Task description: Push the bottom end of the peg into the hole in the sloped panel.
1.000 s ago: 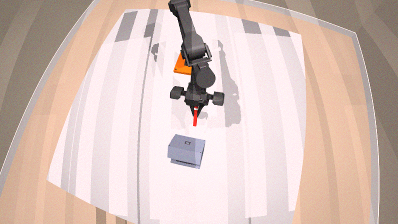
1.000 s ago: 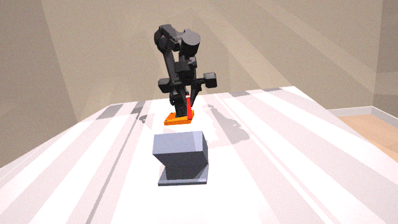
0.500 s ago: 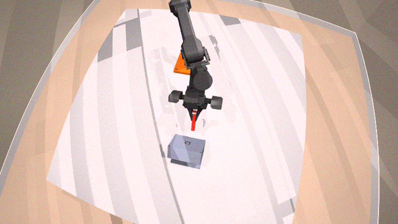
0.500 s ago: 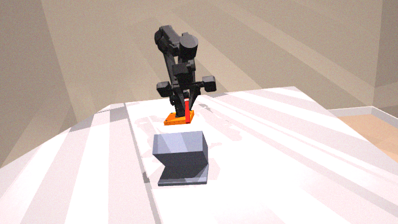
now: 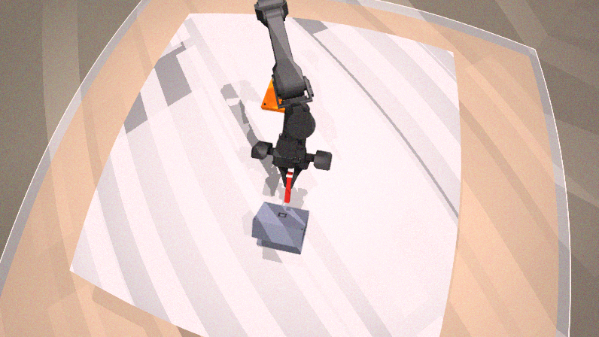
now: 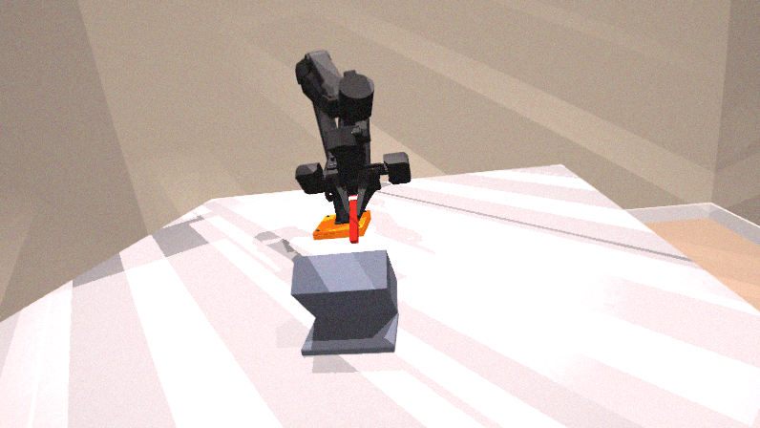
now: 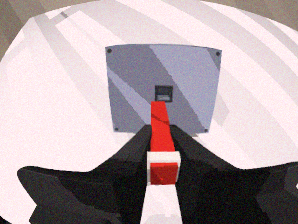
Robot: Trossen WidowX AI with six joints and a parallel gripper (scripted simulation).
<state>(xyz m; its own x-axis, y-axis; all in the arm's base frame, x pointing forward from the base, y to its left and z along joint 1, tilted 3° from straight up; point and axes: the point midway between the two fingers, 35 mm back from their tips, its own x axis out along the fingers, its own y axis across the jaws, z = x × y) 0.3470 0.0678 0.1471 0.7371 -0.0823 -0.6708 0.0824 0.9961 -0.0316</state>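
The sloped panel lies 8 cm below my gripper tip, 8 cm ahead of it and 1 cm to the right of it. Round my gripper tip: red peg (1 cm behind, 1 cm above); flat foot (14 cm below, 10 cm ahead, 2 cm to the right).
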